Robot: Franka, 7 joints.
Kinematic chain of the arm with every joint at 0, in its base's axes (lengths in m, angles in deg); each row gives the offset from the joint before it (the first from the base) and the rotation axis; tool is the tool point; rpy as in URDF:
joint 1: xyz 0 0 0.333 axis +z
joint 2: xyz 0 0 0 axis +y
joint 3: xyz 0 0 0.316 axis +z
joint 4: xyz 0.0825 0 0 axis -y
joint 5: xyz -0.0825 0 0.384 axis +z
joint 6: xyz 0 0 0 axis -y
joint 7: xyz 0.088 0 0 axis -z
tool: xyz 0 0 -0.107 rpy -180 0 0
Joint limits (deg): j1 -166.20..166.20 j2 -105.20..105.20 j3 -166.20..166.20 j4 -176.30..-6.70 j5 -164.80..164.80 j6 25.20..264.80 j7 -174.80..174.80
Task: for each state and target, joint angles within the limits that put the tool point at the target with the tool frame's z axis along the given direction. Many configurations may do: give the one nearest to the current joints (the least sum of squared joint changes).
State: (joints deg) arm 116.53 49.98 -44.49 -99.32 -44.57 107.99 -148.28
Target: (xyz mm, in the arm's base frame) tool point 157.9 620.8 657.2 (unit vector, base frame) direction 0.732 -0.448 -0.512
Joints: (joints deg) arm 112.43 37.15 -51.67 -50.55 -32.42 70.37 -148.28
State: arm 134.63 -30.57 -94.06 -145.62 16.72 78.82 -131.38
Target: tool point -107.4 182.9 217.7 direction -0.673 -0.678 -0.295
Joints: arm 159.31 -33.82 -72.20 -175.45 27.18 113.50 -131.38
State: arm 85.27 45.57 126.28 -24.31 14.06 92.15 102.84
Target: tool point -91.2 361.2 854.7 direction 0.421 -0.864 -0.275
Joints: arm 82.57 74.80 150.80 -61.34 36.14 47.56 102.84
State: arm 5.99 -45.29 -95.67 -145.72 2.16 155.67 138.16
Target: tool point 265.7 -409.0 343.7 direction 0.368 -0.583 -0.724
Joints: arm 20.93 0.80 -78.16 -149.17 -0.94 192.93 138.16
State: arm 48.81 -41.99 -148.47 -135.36 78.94 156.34 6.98
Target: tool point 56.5 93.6 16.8 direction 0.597 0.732 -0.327
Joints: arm 66.81 -81.70 -164.52 -165.17 91.28 168.48 6.98
